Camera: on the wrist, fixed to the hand. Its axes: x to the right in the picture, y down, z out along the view.
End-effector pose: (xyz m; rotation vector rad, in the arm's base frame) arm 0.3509 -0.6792 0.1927 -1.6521 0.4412 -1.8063
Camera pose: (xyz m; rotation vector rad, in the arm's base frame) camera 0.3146 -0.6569 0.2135 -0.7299 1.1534 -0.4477
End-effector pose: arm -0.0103 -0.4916 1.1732 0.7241 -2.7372 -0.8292
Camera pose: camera 0.0126 -0.5331 1.1752 -1.4439 -2.2945 -0.2813
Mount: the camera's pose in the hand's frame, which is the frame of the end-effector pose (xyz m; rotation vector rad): 0.0013 -0.0380 -0.0283 0.0835 -0.1293 1.6332
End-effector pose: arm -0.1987 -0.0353 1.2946 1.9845 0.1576 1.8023
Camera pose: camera -0.2178 0.0062 1.2818 -1.5025 1.2301 -1.4718
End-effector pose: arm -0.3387 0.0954 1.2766 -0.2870 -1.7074 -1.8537
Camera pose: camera -0.3542 0.0677 1.2414 -1.2820 -0.9049 -0.5139
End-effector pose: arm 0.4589 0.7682 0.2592 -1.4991 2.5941 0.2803
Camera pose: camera 0.4906 0.7422 0.2829 0.9010 2.8956 0.3304
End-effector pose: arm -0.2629 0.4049 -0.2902 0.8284 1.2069 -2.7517
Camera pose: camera -0.2597 0.4513 -0.2809 0.9326 0.0837 -1.4073
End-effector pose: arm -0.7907 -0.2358 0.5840 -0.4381 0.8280 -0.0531
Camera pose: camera -0.8056 -0.2807 0.5814 0.4036 0.8458 1.4251
